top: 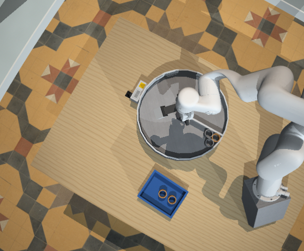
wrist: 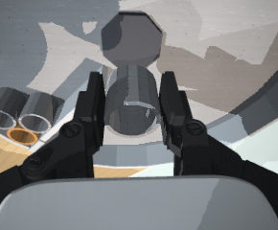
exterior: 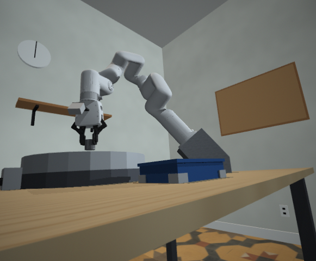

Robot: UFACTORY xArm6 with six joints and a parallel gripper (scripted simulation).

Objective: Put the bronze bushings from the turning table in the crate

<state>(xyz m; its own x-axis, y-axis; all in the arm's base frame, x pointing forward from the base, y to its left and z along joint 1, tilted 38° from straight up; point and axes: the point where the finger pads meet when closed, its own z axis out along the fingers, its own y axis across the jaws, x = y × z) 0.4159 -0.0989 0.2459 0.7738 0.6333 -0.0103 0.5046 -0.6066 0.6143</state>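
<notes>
My gripper is now 110 mm above the turning table, 10 mm to the left of it and 10 mm short of it. Round my hand: blue crate (370 mm to the left, 140 mm below, 30 mm behind).
</notes>
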